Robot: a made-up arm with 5 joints. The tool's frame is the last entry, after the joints.
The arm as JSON. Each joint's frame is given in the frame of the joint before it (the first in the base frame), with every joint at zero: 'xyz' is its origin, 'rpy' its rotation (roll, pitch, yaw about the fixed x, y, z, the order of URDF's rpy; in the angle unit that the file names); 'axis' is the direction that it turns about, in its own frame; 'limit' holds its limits. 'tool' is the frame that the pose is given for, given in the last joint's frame.
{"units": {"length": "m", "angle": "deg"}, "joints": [
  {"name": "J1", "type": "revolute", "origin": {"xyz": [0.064, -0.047, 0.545], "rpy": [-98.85, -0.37, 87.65]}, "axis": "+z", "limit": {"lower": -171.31, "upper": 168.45}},
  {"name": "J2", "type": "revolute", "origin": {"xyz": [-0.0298, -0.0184, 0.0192], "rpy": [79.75, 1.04, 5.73]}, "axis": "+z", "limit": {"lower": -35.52, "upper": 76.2}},
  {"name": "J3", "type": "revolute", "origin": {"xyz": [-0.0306, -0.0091, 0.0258], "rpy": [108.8, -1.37, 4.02]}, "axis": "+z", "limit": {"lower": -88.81, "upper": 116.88}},
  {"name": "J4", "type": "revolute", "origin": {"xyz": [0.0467, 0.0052, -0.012], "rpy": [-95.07, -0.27, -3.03]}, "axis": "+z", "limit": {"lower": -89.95, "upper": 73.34}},
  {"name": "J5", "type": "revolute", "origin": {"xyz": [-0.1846, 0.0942, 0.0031], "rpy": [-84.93, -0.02, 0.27]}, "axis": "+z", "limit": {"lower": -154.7, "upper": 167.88}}
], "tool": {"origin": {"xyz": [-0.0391, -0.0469, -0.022], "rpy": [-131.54, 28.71, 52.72]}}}
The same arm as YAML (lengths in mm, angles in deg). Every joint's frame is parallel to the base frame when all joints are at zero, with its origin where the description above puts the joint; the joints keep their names.
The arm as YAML. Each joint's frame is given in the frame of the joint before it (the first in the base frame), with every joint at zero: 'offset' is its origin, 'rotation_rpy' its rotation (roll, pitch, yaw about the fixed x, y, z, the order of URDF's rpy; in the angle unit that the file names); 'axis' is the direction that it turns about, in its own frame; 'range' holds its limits. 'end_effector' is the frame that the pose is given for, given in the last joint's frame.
length_unit: mm
angle_unit: deg
chain:
  - id: J1
    offset: [64.0, -47.0, 545.0]
    rotation_rpy: [0.0, 0.0, 0.0]
    axis: [-0.987229, 0.041501, -0.153805]
    range: [-171.31, 168.45]
  - id: J2
    offset: [-23.0, -29.0, 15.0]
    rotation_rpy: [0.0, 0.0, 0.0]
    axis: [-0.322203, 0.108701, 0.940409]
    range: [-35.52, 76.2]
  - id: J3
    offset: [-2.0, -28.0, 30.0]
    rotation_rpy: [0.0, 0.0, 0.0]
    axis: [1.0, 0.0, 0.0]
    range: [-88.81, 116.88]
  - id: J4
    offset: [-12.0, 47.0, 1.0]
    rotation_rpy: [0.0, 0.0, 0.0]
    axis: [-0.0884, 0.1421, 0.985897]
    range: [-89.95, 73.34]
  - id: J5
    offset: [-95.0, -183.0, 21.0]
    rotation_rpy: [0.0, 0.0, 0.0]
    axis: [-1.0, 0.0, 0.0]
    range: [-154.7, 167.88]
end_effector:
  offset: [22.0, -32.0, 52.0]
  rotation_rpy: [97.66, 50.03, 41.6]

